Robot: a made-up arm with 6 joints. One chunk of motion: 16 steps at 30 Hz.
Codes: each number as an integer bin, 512 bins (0 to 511) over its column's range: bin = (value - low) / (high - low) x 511, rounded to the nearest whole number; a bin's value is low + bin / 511 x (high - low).
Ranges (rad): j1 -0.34..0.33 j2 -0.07..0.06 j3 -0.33..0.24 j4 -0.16..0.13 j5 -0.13..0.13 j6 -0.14..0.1
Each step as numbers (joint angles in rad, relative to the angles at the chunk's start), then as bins.
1 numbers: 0.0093 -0.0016 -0.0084 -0.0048 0.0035 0.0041
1 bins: 266 269 288 273 262 307
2 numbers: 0.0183 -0.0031 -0.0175 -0.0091 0.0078 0.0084
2 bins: 273 263 280 266 271 316
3 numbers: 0.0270 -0.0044 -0.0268 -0.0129 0.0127 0.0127
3 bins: 280 258 272 259 280 325
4 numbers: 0.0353 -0.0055 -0.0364 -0.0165 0.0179 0.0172
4 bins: 286 254 263 253 291 335
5 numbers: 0.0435 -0.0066 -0.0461 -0.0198 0.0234 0.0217
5 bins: 292 249 255 247 301 344
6 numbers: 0.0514 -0.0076 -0.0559 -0.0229 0.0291 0.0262
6 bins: 299 245 246 242 313 354
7 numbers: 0.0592 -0.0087 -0.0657 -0.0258 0.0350 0.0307
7 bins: 304 241 237 236 324 363
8 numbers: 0.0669 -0.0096 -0.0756 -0.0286 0.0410 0.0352
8 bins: 310 237 228 232 336 373
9 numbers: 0.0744 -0.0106 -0.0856 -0.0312 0.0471 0.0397
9 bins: 316 233 219 227 348 383
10 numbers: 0.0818 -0.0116 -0.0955 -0.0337 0.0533 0.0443
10 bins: 322 230 210 223 360 392
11 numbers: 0.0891 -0.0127 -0.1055 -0.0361 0.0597 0.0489
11 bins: 327 225 201 218 373 402
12 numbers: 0.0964 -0.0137 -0.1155 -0.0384 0.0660 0.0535
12 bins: 333 221 192 214 385 412
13 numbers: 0.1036 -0.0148 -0.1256 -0.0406 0.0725 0.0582
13 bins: 338 217 183 210 398 422
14 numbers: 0.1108 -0.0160 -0.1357 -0.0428 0.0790 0.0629
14 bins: 344 212 174 207 411 432
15 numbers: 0.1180 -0.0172 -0.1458 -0.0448 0.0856 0.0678
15 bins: 349 208 165 203 424 442
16 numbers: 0.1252 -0.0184 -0.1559 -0.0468 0.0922 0.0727
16 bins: 355 203 156 199 437 453
